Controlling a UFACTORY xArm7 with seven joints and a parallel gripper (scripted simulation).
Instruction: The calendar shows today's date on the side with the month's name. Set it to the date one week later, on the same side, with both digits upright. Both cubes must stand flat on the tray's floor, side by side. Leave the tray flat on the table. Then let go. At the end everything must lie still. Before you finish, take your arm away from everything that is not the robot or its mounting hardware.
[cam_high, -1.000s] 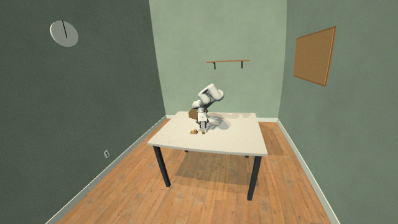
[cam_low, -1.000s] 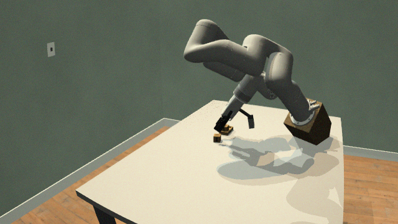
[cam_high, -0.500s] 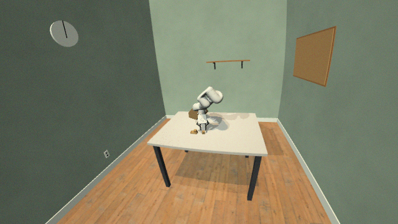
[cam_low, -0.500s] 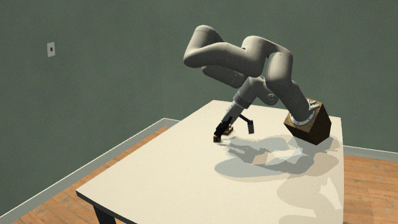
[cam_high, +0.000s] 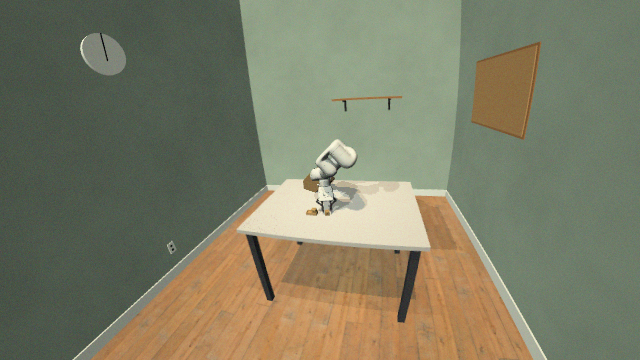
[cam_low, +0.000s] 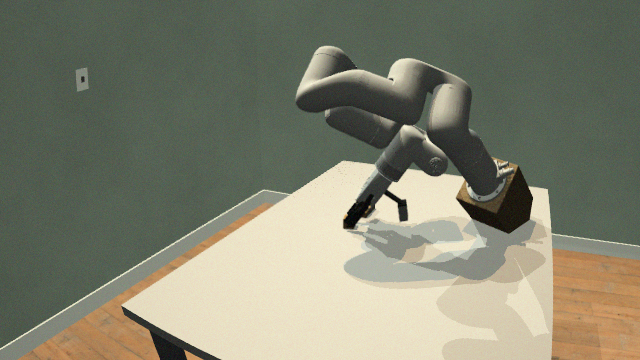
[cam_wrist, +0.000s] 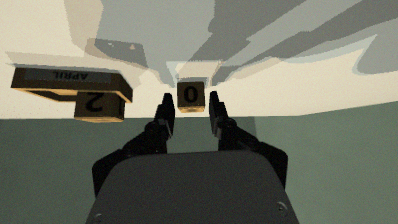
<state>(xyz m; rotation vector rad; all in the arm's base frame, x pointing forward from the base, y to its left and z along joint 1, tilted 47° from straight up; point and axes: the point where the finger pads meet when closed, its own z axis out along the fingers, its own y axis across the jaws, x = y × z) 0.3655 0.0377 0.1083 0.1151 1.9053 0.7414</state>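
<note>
Right now my hand is 20 mm above the digit cube and 10 mm short of it. Also, from my hand: wooden calendar tray: 100 mm to the right, 30 mm below, 10 mm ahead.
</note>
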